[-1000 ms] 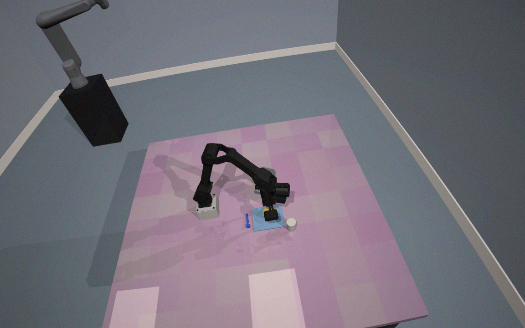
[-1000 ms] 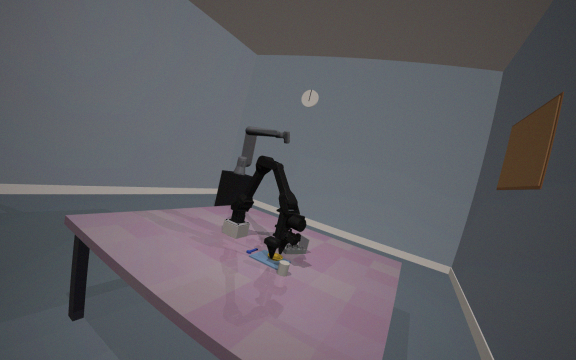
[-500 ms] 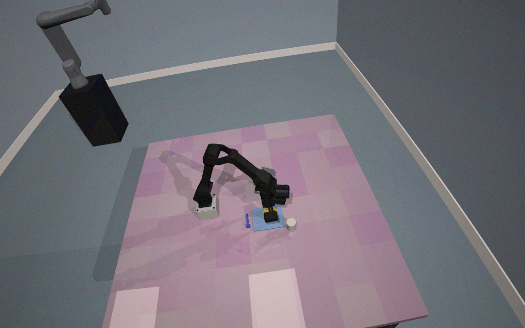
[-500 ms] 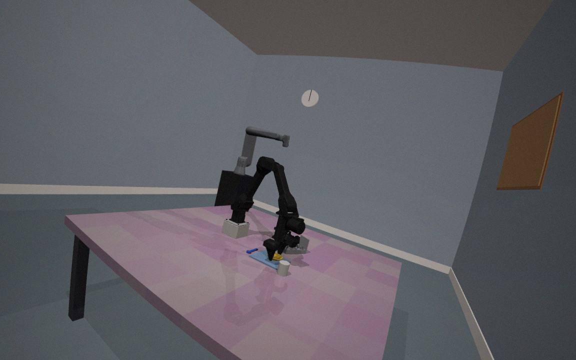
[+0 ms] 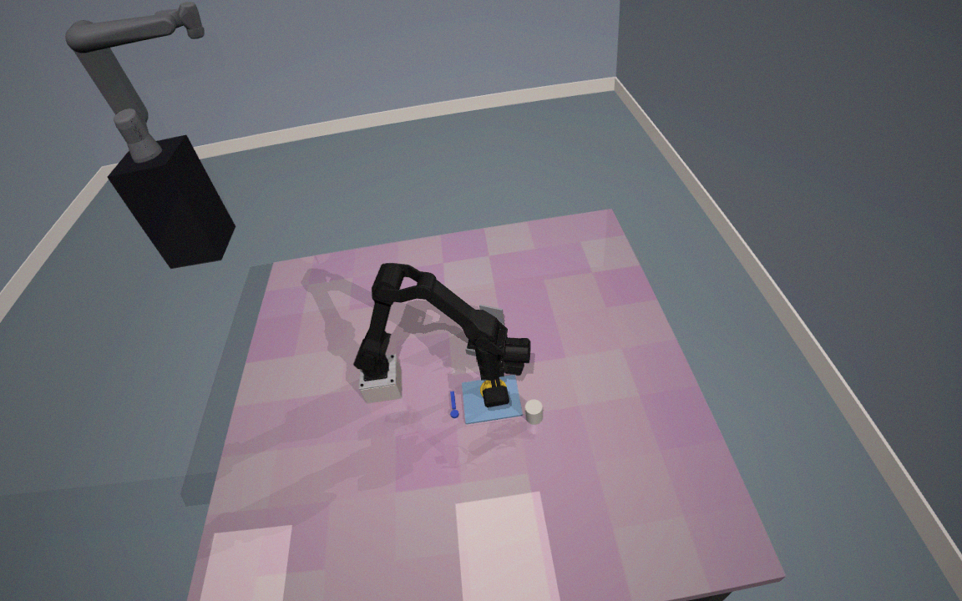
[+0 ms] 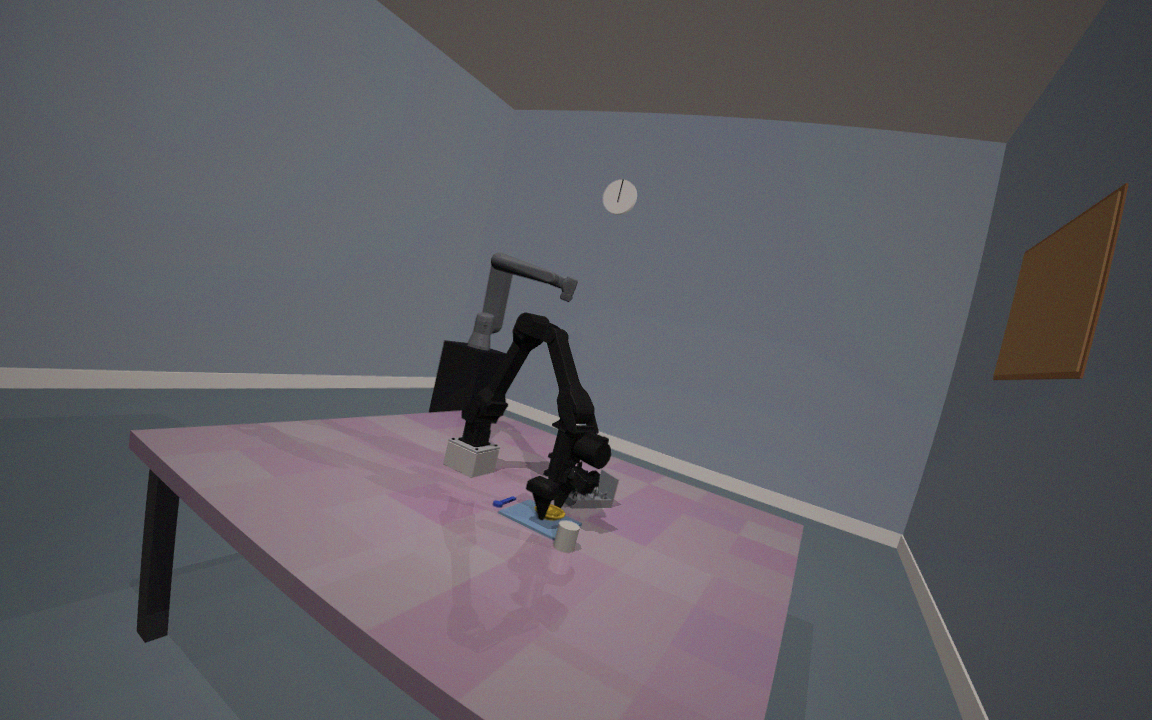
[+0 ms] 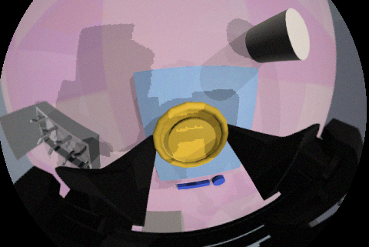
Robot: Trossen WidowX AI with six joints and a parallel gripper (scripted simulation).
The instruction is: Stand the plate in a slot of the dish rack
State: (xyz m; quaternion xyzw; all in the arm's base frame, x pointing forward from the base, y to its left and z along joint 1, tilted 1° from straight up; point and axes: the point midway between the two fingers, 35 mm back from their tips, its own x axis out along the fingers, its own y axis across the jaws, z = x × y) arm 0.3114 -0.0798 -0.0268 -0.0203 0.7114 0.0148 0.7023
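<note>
The light blue mat lies 20 mm to the right of my gripper tip, 10 mm below it and 10 mm behind it. Round my gripper tip: white cup 100 mm ahead, 90 mm to the right, 10 mm above; then small blue utensil 110 mm behind, 30 mm to the right, 10 mm below; then yellow plate 10 mm above.
</note>
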